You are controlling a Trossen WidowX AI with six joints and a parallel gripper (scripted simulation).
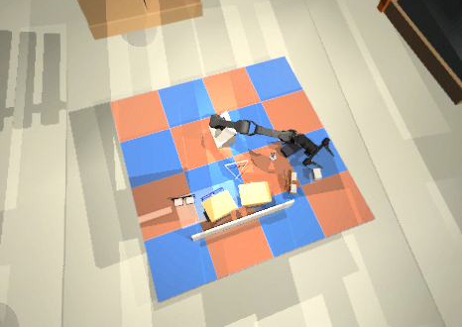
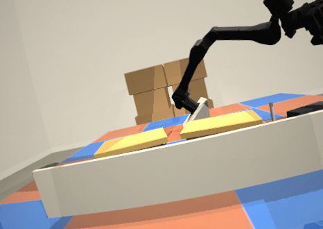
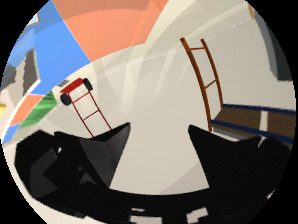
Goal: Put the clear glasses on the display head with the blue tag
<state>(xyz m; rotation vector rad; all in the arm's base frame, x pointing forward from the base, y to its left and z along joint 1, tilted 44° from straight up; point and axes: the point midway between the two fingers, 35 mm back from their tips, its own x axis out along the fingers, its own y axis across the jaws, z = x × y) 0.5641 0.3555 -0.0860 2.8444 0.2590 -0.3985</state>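
Right now my gripper tip is 290 mm above the upright pin, 260 mm past it and 130 mm to the left of it. Round my gripper tip: long white wall (500 mm to the right, 260 mm below, 20 mm ahead); then black case (300 mm below, 260 mm behind, 20 mm to the left); then white cube (290 mm below, 40 mm to the left, 30 mm behind).
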